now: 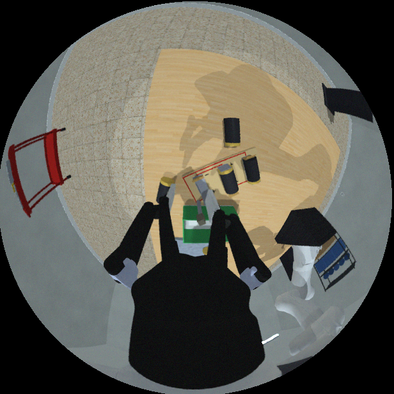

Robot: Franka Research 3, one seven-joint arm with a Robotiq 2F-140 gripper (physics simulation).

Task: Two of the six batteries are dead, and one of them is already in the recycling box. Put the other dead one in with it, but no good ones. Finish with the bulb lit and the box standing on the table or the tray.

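My gripper point(190, 192) is partly open, with nothing between its fingers. A black battery with a gold end point(163, 192) is at the outer side of the left finger, partly hidden by it. The green recycling box point(189, 237) with a white label shows beneath and between the fingers; its contents are mostly hidden. Two black batteries with gold bands, one point(229, 183) and another point(251, 170), are right of the fingers at the red-lined circuit outline point(245, 153). Another battery point(231, 131) is farther out, gold end toward the outline. I cannot make out the bulb.
The wooden table top point(170, 100) borders a tiled floor area point(95, 110). A red frame point(53, 157) stands at the far left. A blue rack point(354, 262) and pale robot-like parts point(302, 267) are at the lower right. A black object point(350, 103) is at the upper right.
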